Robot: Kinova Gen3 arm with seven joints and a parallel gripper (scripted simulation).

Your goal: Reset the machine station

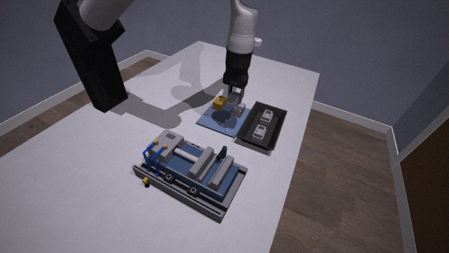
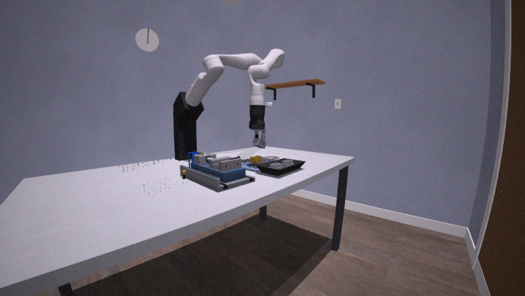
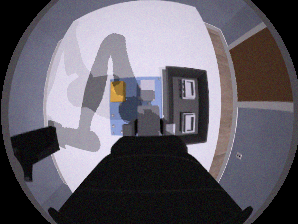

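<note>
My hand is 40 mm past the infeed plate, 40 mm to the right of it and 160 mm above it. From my hand the other things lie so: black outfeed tray 120 mm ahead, 20 mm to the left, 150 mm below; gray aluminum blank 30 mm below; yellow brass blank 80 mm behind, 90 mm to the left, 130 mm below.
</note>
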